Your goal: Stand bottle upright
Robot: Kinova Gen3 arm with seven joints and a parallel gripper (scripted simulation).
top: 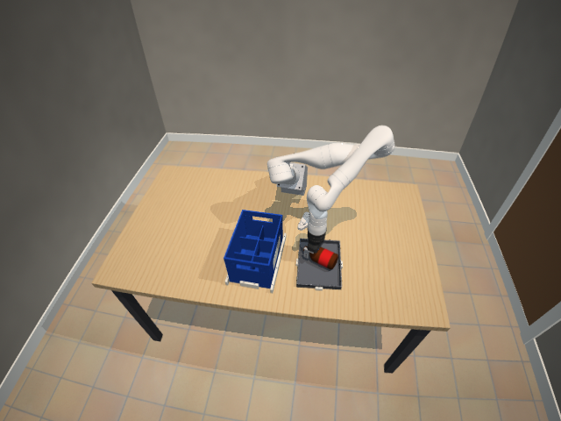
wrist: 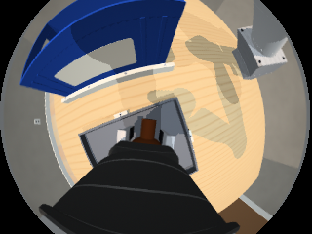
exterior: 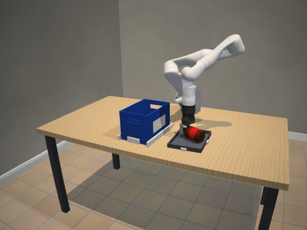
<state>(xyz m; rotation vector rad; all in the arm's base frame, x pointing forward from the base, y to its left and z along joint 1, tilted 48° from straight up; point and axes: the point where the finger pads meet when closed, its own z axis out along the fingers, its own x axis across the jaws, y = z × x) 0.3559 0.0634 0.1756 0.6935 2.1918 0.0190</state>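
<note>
The brown bottle is 40 mm to the left of my hand, 30 mm ahead of it and 10 mm below it. Round my hand: blue crate (230 mm to the right, 40 mm above, 30 mm behind); dark grey tray (50 mm ahead, 40 mm below, 30 mm to the left).
</note>
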